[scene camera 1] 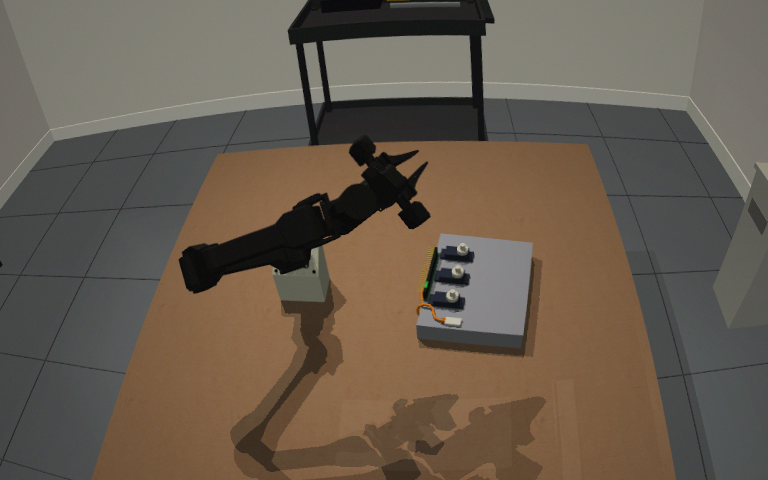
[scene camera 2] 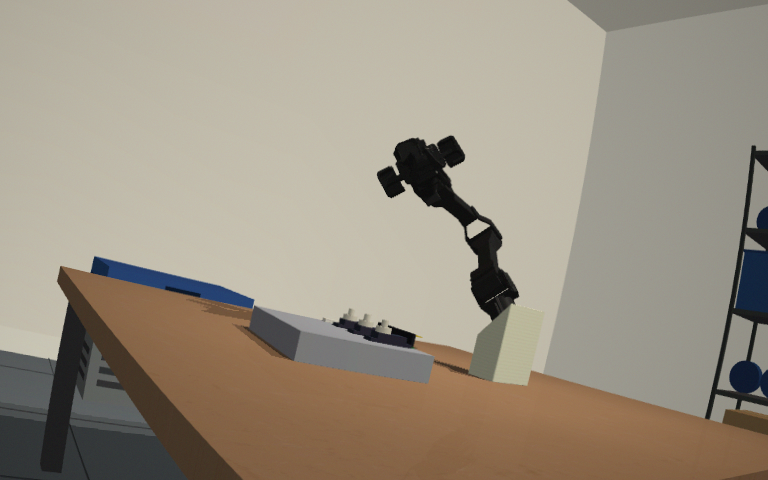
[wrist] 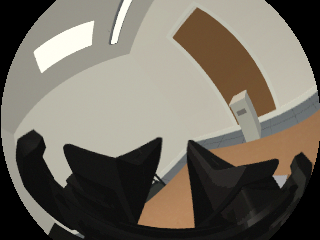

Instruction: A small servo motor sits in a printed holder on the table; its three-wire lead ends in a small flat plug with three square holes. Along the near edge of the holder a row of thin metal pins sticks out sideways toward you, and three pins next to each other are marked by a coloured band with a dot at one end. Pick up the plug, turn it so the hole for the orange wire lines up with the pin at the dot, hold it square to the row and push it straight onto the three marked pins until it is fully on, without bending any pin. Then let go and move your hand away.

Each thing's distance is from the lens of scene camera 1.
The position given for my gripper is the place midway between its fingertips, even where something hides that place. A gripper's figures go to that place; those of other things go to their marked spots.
my gripper (scene camera 1: 422, 156): 1.09 m
grey holder (scene camera 1: 495, 306): 1.32 m
